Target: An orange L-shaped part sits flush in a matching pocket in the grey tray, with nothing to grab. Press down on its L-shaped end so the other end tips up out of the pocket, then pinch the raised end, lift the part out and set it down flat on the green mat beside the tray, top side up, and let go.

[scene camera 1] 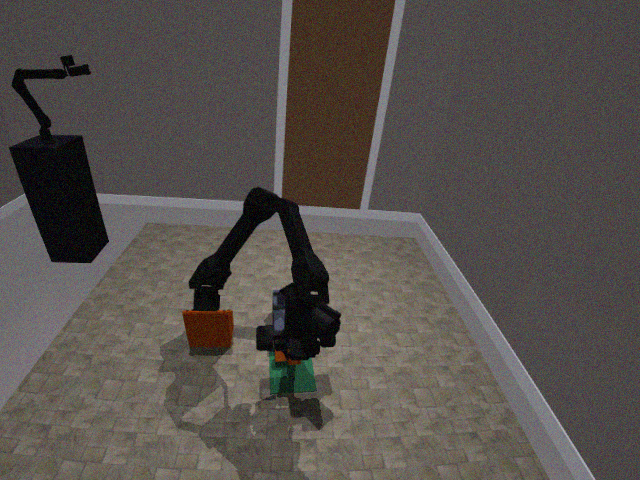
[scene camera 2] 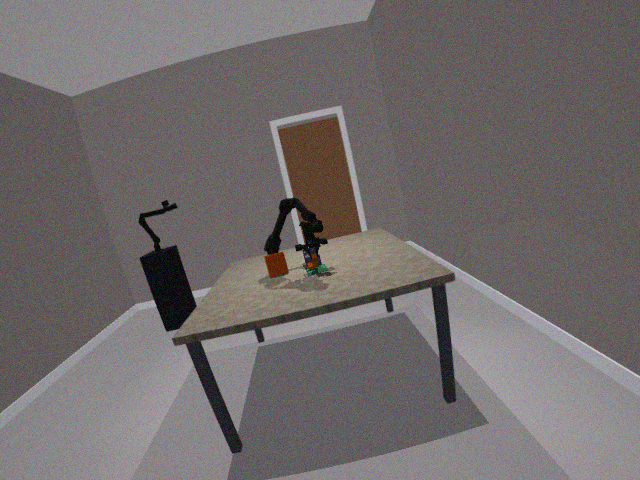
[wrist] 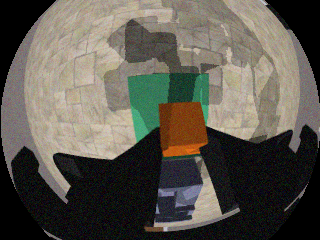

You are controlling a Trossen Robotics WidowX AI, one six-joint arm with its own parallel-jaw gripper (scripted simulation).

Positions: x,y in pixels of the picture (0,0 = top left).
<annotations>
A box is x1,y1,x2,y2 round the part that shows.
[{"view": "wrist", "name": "gripper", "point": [178,130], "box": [11,125,318,239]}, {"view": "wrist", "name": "orange L-shaped part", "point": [182,129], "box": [157,101,207,155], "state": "held by the gripper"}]
</annotations>
